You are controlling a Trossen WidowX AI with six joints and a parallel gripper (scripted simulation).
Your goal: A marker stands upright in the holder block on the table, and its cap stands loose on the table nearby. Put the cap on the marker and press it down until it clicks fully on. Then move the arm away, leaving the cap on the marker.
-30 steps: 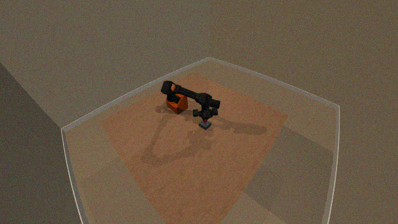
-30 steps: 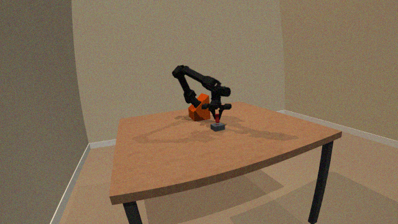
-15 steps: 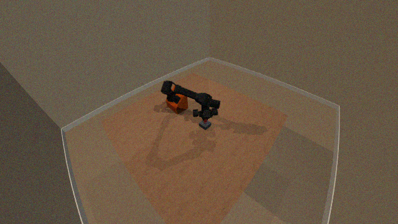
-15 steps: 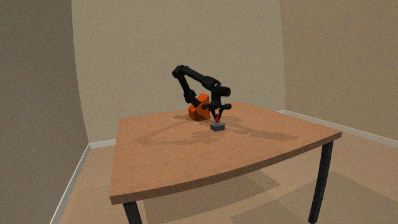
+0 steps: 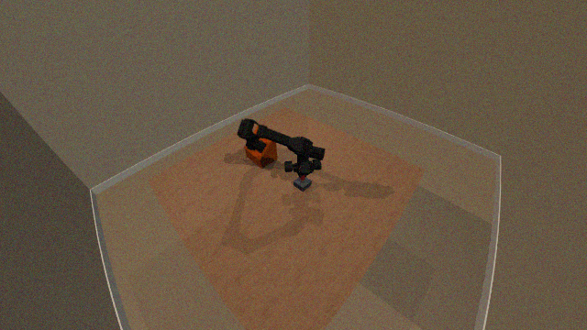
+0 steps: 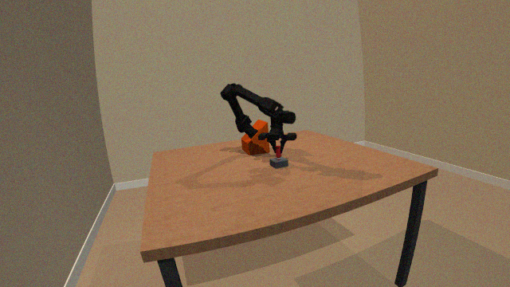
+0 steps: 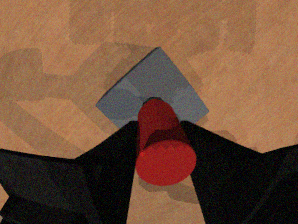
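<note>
Right now my gripper tip is 1 cm below the red cap. Also, from my gripper tip: holder block 5 cm below.
</note>
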